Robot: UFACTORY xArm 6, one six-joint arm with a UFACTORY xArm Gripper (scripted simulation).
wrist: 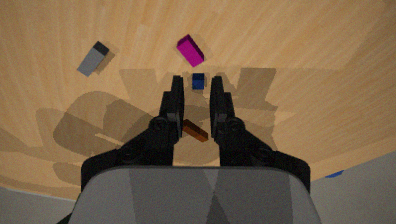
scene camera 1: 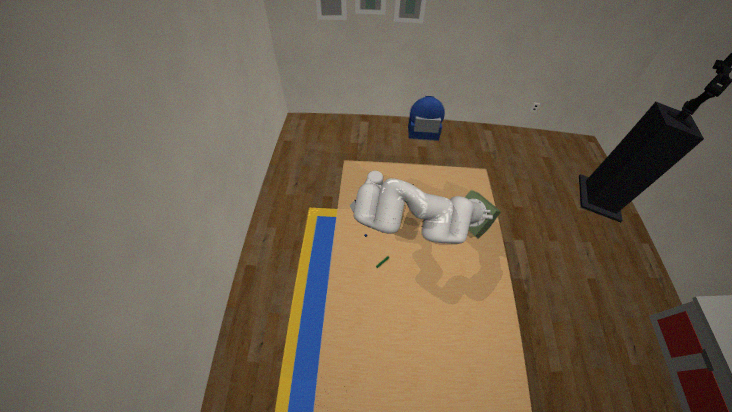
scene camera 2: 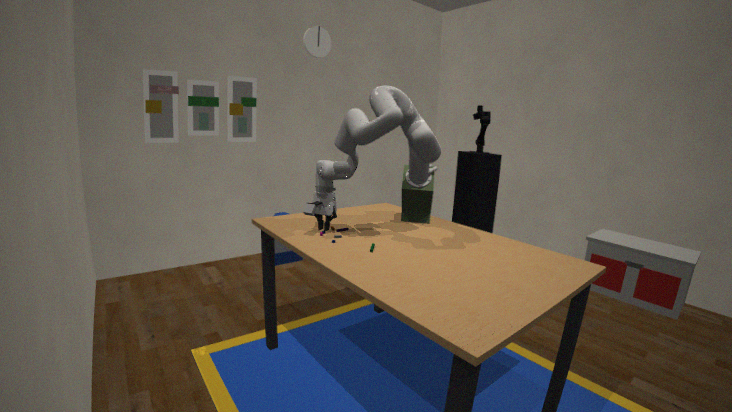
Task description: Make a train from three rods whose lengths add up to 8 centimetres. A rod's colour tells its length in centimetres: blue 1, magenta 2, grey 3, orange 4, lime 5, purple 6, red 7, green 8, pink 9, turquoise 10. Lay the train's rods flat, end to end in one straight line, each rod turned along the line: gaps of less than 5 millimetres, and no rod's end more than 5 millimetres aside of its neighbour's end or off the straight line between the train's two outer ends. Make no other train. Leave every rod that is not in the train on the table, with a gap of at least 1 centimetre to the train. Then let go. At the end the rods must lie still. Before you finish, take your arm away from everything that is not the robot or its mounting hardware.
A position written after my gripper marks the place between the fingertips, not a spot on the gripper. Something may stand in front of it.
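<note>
I can see my own gripper [scene camera 2: 323,230], and the wrist view gives me the gripper too, at [wrist: 197,89].
</note>
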